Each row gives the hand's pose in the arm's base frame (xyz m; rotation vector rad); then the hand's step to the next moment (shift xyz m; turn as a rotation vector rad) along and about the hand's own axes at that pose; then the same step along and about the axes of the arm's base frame.
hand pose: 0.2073 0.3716 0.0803 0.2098 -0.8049 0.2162
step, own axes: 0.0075 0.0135 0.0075 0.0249 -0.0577 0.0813
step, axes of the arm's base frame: -0.0038 0.0118 0.0119 -0.0236 -0.0742 0.0671
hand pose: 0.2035 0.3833 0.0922 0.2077 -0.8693 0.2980
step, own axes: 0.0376 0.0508 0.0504 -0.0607 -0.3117 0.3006
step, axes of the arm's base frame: -0.0306 0.0391 0.0638 -0.1467 -0.3928 0.1240
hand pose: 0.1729 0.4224 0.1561 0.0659 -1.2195 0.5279
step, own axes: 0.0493 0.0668 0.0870 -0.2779 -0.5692 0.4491
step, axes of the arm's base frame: -0.0924 0.0477 0.0605 -0.2207 -0.7434 0.0396
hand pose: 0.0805 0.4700 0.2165 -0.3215 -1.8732 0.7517
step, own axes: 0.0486 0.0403 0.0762 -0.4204 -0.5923 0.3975
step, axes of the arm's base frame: -0.0937 0.0303 -0.0096 -0.1118 -0.8196 -0.0369
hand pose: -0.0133 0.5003 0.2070 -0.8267 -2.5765 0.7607
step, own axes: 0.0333 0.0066 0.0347 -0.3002 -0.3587 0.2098
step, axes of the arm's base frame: -0.0387 0.0115 -0.0269 -0.0182 -0.5123 -0.0040
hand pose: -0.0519 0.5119 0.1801 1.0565 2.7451 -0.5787
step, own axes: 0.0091 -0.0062 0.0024 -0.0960 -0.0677 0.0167
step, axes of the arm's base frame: -0.0109 0.0004 -0.0028 0.0259 -0.1117 0.0307
